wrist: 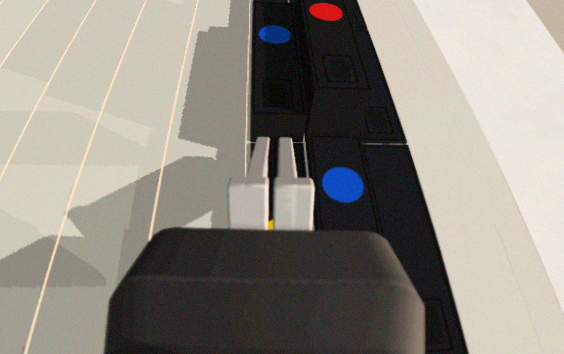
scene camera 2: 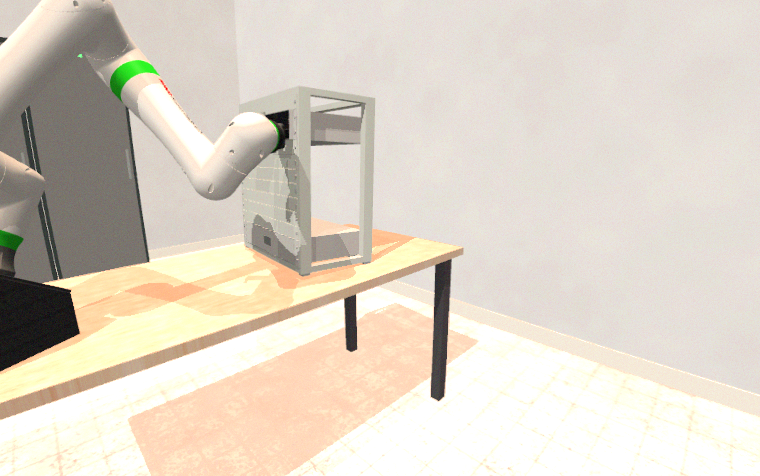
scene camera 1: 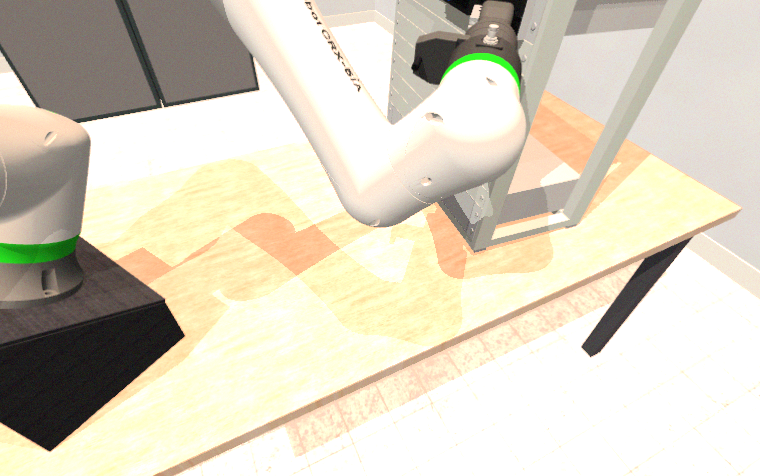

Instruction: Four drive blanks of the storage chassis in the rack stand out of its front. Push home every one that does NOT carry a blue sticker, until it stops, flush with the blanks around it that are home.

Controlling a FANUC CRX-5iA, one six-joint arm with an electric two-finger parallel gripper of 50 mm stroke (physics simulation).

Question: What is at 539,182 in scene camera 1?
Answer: A grey rack.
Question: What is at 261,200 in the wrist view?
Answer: The gripper.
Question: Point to a grey rack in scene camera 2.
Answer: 276,201
